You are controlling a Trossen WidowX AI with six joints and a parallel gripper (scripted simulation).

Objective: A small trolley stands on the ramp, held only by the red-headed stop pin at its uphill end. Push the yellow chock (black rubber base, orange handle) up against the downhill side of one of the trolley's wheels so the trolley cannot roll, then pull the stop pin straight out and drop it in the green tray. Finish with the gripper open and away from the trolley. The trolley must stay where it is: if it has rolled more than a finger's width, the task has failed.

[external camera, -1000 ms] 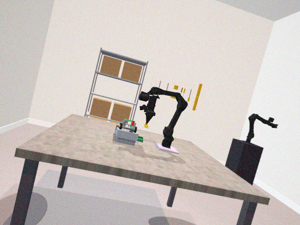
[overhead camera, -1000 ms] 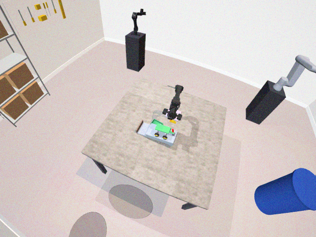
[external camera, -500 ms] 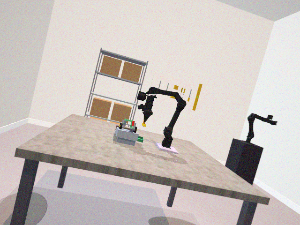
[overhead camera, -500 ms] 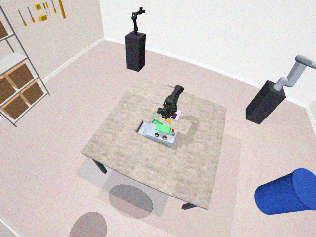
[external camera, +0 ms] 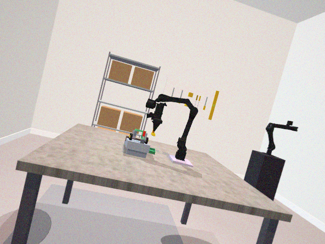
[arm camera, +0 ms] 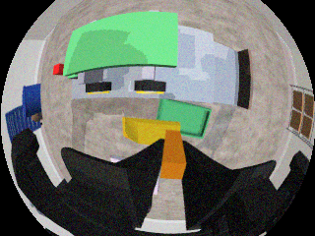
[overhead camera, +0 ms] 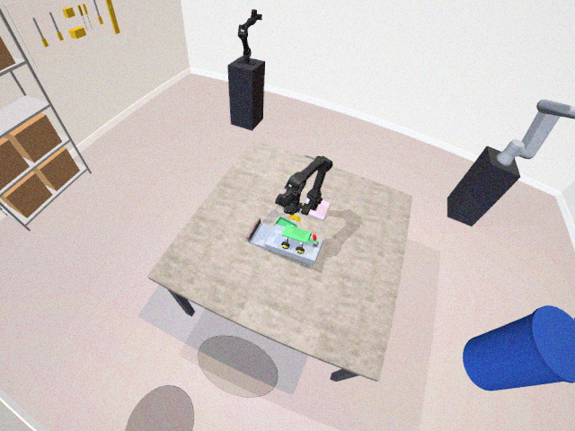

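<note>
The red-headed stop pin lies 17 cm to the left of my gripper tip, 8 cm ahead of it and 3 cm below it. From my gripper tip the other things lie so: green tray 17 cm below, 3 cm to the right, 2 cm behind; then trolley 10 cm ahead, 8 cm to the left, 5 cm below; then yellow chock 2 cm to the left, 1 cm below.
</note>
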